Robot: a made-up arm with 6 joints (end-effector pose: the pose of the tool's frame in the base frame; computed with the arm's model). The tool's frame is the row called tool.
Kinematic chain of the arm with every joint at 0, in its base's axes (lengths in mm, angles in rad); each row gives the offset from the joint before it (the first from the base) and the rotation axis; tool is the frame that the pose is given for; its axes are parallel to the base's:
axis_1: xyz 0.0 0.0 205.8 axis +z
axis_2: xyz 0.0 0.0 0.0 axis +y
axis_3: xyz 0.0 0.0 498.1 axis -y
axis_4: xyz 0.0 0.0 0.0 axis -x
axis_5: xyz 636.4 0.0 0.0 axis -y
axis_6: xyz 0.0 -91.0 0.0 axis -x
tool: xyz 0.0 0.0 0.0
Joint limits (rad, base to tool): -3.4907..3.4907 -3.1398..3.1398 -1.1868..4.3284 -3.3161..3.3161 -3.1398..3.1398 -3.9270..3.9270
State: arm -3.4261 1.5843 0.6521 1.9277 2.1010 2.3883
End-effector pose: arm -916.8 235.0 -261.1 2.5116 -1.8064 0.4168
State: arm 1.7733 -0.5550 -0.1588 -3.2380 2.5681 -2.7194
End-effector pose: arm -153.3 296.5 882.8 -2.1206 1.3750 1.4713
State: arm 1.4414 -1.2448 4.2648 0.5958 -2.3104 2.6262
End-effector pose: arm 77.2 9.2 -42.8 0.7755 -0.6139 -1.1592
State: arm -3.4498 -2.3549 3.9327 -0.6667 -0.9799 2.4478
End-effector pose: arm -248.9 154.3 -199.4 0.2825 1.7329 -1.5856
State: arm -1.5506 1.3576 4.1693 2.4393 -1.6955 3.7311
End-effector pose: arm 66.7 135.7 461.7 0.5197 2.1842 -0.7973
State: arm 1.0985 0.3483 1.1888 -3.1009 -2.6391 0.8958
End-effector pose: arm 190.8 573.3 1145.6 -0.1951 1.0401 -1.7540
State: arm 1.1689 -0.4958 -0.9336 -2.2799 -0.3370 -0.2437
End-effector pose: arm 66.8 308.6 311.6 1.9116 1.7542 0.2623
